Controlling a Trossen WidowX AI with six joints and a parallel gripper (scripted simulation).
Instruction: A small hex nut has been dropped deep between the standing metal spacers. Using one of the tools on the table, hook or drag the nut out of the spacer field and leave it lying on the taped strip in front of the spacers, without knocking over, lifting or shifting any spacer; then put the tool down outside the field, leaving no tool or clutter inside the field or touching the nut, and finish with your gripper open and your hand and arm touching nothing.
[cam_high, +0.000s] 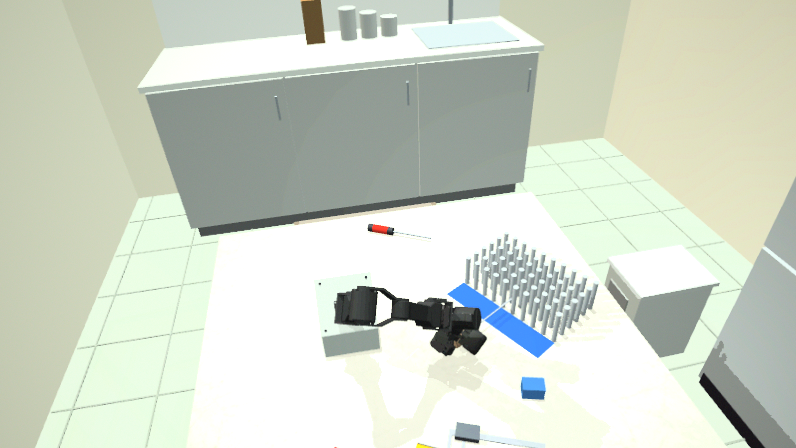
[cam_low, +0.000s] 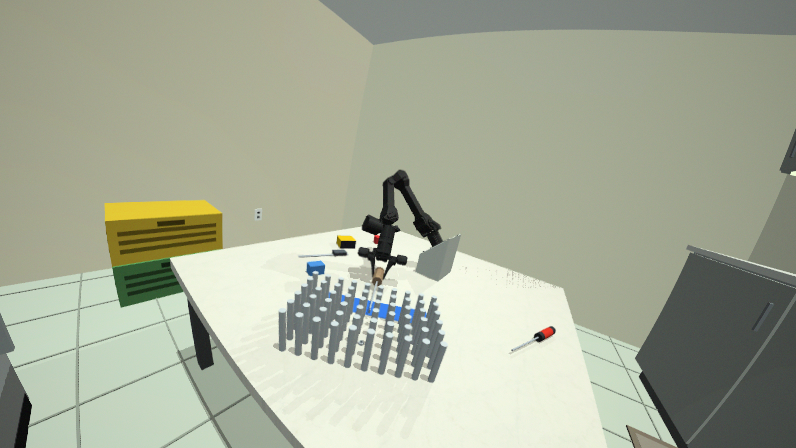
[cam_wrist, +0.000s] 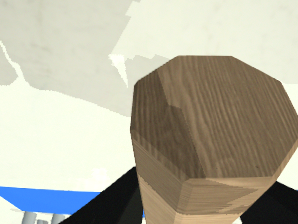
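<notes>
Now: gripper tip 13 cm short of the blue taped strip, 7 cm to the right of it and 3 cm above it. Round my gripper tip: wooden-handled hook tool 9 cm ahead, 5 cm to the left; hex nut 27 cm ahead, 15 cm to the left, 3 cm below; blue block 12 cm ahead, 21 cm to the right, 1 cm below.
</notes>
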